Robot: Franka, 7 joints.
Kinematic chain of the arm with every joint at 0, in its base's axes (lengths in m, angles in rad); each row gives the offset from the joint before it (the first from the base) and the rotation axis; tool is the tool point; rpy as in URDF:
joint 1: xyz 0 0 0.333 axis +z
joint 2: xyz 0 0 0 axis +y
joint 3: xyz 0 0 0.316 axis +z
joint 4: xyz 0.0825 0 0 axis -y
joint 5: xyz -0.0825 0 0.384 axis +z
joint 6: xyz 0 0 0 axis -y
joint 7: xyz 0.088 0 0 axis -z
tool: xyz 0 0 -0.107 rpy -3.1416 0 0
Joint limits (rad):
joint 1: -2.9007..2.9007
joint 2: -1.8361..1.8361
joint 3: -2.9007..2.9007
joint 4: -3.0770..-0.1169
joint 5: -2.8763..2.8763
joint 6: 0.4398..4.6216
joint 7: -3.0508..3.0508
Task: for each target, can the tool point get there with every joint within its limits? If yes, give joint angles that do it. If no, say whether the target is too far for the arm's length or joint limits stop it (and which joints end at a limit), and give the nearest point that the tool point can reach.
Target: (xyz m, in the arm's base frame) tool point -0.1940 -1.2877 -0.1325
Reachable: no: too far | nearest point -0.1203 -0.7988 0.0442 | short by 0.525 m
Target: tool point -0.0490 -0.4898 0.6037
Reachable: yes | joints 0.1466 -1.1563 -1.1324 -1.6990 -0.1772 1.3241 2.4552
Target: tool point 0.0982 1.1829 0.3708
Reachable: no: too far | nearest point 0.0709 0.8545 0.3603 | short by 0.330 m
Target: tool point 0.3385 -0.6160 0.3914
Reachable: yes | joints 1.6613 -1.0573 -2.1151 -0.7543 -0.6347 1.0125 -2.2567
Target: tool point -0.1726 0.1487 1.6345
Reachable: no: too far | nearest point -0.1121 0.0965 1.1780 | short by 0.463 m
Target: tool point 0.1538 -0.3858 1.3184
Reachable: no: too far | nearest point 0.1234 -0.3095 1.1235 | short by 0.211 m
